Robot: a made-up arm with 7 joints. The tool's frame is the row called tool.
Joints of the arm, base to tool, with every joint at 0 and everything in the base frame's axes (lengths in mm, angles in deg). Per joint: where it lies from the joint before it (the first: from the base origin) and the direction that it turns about. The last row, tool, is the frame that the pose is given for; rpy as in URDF.
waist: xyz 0 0 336.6 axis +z
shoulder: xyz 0 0 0 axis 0 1 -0.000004
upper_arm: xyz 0 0 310.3 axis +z
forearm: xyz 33.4 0 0 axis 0 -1 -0.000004
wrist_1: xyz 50.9 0 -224.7 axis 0 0.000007 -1
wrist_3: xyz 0 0 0 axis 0 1 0.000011
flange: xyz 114.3 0 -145.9 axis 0 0.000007 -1
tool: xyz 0 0 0 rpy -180 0 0
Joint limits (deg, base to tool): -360..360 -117.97..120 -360..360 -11..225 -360..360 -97..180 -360..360
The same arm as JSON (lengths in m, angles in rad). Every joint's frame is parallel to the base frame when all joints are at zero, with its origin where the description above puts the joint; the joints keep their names.
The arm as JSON. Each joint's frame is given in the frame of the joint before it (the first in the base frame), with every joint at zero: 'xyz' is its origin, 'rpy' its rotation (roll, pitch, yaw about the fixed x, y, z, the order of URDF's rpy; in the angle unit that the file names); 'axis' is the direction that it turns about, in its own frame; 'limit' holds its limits. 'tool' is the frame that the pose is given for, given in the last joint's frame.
{
  "units": {
    "length": "m",
    "angle": "rad"
  },
  "joints": [
    {
      "name": "waist",
      "type": "revolute",
      "origin": {
        "xyz": [
          0.0,
          0.0,
          0.3366
        ],
        "rpy": [
          0.0,
          0.0,
          0.0
        ]
      },
      "axis": [
        0.0,
        0.0,
        1.0
      ],
      "limit": {
        "lower": -6.2832,
        "upper": 6.2832
      }
    },
    {
      "name": "shoulder",
      "type": "revolute",
      "origin": {
        "xyz": [
          0.0,
          0.0,
          0.0
        ],
        "rpy": [
          0.0,
          0.0,
          0.0
        ]
      },
      "axis": [
        0.0,
        1.0,
        0.0
      ],
      "limit": {
        "lower": -2.059,
        "upper": 2.0944
      }
    },
    {
      "name": "upper_arm",
      "type": "revolute",
      "origin": {
        "xyz": [
          0.0,
          0.0,
          0.3103
        ],
        "rpy": [
          0.0,
          0.0,
          0.0
        ]
      },
      "axis": [
        0.0,
        0.0,
        1.0
      ],
      "limit": {
        "lower": -6.2832,
        "upper": 6.2832
      }
    },
    {
      "name": "forearm",
      "type": "revolute",
      "origin": {
        "xyz": [
          0.0334,
          0.0,
          0.0
        ],
        "rpy": [
          0.0,
          0.0,
          0.0
        ]
      },
      "axis": [
        0.0,
        -1.0,
        0.0
      ],
      "limit": {
        "lower": -0.192,
        "upper": 3.927
      }
    },
    {
      "name": "wrist_1",
      "type": "revolute",
      "origin": {
        "xyz": [
          0.0509,
          0.0,
          -0.2247
        ],
        "rpy": [
          0.0,
          0.0,
          0.0
        ]
      },
      "axis": [
        0.0,
        0.0,
        -1.0
      ],
      "limit": {
        "lower": -6.2832,
        "upper": 6.2832
      }
    },
    {
      "name": "wrist_3",
      "type": "revolute",
      "origin": {
        "xyz": [
          0.0,
          0.0,
          0.0
        ],
        "rpy": [
          0.0,
          0.0,
          0.0
        ]
      },
      "axis": [
        0.0,
        1.0,
        0.0
      ],
      "limit": {
        "lower": -1.693,
        "upper": 3.1416
      }
    },
    {
      "name": "flange",
      "type": "revolute",
      "origin": {
        "xyz": [
          0.1143,
          0.0,
          -0.1459
        ],
        "rpy": [
          0.0,
          0.0,
          0.0
        ]
      },
      "axis": [
        0.0,
        0.0,
        -1.0
      ],
      "limit": {
        "lower": -6.2832,
        "upper": 6.2832
      }
    }
  ],
  "tool": {
    "origin": {
      "xyz": [
        0.0,
        0.0,
        0.0
      ],
      "rpy": [
        3.1416,
        0.0,
        0.0
      ]
    }
  }
}

